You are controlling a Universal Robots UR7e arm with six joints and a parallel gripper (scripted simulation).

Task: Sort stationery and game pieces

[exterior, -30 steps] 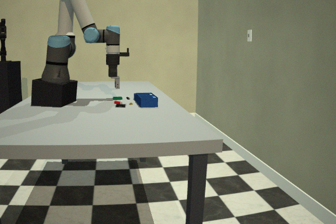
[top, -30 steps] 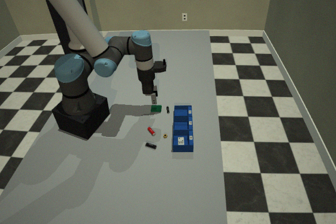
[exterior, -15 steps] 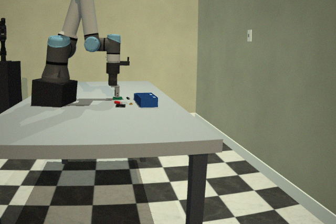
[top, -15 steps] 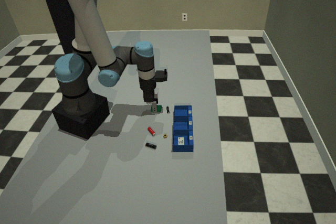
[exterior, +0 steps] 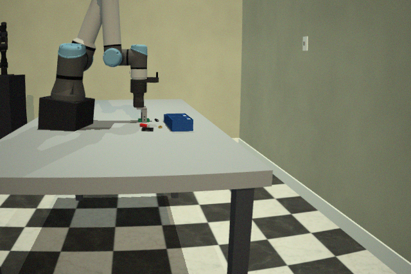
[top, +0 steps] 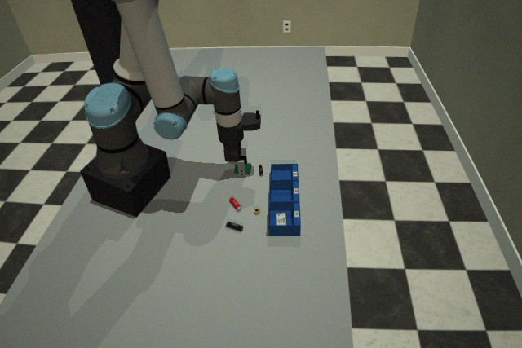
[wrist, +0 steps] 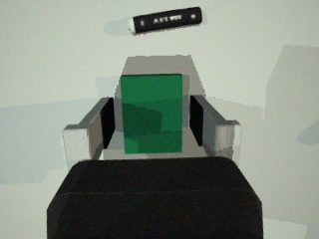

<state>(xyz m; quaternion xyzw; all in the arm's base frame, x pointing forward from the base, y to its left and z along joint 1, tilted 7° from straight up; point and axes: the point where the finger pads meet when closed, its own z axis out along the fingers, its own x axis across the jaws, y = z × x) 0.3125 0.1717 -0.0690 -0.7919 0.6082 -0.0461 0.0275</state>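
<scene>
My hand is 10 mm above the green block. From my hand the other things lie so: black cylinder 60 mm ahead, 10 mm to the left, 10 mm below; yellow ring 100 mm ahead, 160 mm to the right, 20 mm below; red cylinder 30 mm ahead, 150 mm to the right, 10 mm below.
</scene>
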